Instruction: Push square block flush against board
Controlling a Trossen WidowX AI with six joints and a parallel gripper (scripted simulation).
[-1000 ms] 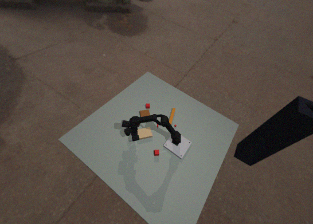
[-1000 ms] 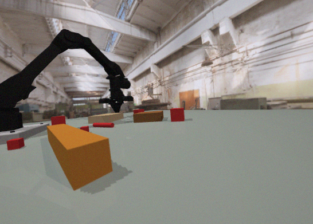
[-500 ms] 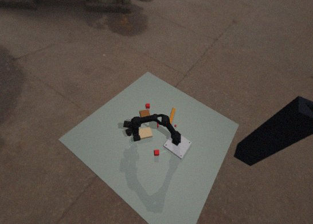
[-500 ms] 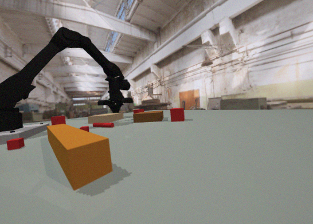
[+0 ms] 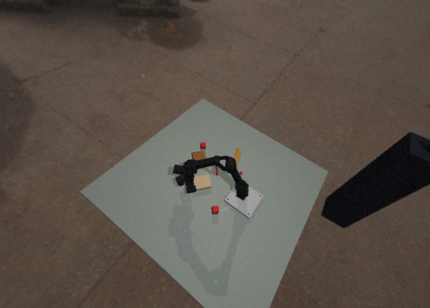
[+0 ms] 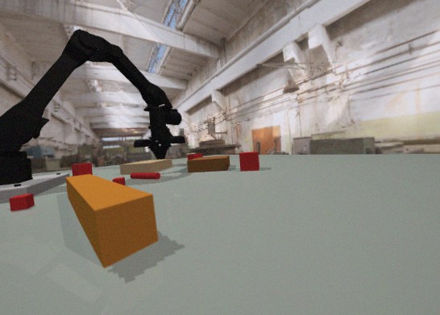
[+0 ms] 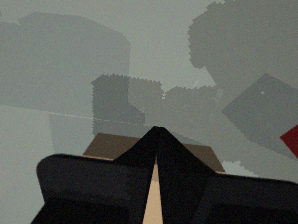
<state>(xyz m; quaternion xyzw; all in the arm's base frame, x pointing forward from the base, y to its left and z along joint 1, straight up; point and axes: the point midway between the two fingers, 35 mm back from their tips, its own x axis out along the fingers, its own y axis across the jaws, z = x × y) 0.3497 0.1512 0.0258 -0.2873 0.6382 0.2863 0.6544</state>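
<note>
My gripper tip is 6 cm past the light tan square block and 6 cm to the left of it. Also, from my gripper tip: flat brown square block 7 cm ahead, 24 cm to the right, 1 cm above; then orange board 18 cm behind, 40 cm to the right, 1 cm above.
</note>
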